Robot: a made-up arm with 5 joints.
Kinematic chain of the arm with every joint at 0, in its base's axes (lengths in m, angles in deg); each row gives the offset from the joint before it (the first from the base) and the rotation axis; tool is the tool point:
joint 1: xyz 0 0 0.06 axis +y
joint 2: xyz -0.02 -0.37 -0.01 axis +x
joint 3: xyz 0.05 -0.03 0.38 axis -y
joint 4: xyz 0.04 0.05 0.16 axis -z
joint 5: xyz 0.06 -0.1 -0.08 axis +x
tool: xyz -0.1 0.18 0
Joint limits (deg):
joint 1: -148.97..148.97
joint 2: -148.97..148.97
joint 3: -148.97..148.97
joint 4: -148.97..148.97
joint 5: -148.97..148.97
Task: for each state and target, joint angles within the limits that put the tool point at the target. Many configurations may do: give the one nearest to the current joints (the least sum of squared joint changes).
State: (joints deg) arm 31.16 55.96 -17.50 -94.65 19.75
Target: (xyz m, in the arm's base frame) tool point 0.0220 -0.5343 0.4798
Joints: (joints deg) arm 3.09 19.10 -8.72 -86.07 -1.63
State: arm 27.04 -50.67 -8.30 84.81 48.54
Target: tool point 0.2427 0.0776 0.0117
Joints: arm 47.05 -63.46 -32.26 88.46 28.86
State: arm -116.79 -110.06 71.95 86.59 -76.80
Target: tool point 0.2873 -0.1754 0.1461
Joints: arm -84.91 -133.61 68.15 90.17 -77.12
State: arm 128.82 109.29 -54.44 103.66 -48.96
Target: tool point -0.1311 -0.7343 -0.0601
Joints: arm 118.41 104.00 -31.24 102.91 -6.74
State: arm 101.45 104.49 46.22 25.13 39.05
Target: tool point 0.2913 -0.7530 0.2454
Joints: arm 80.11 56.92 58.43 24.80 42.49
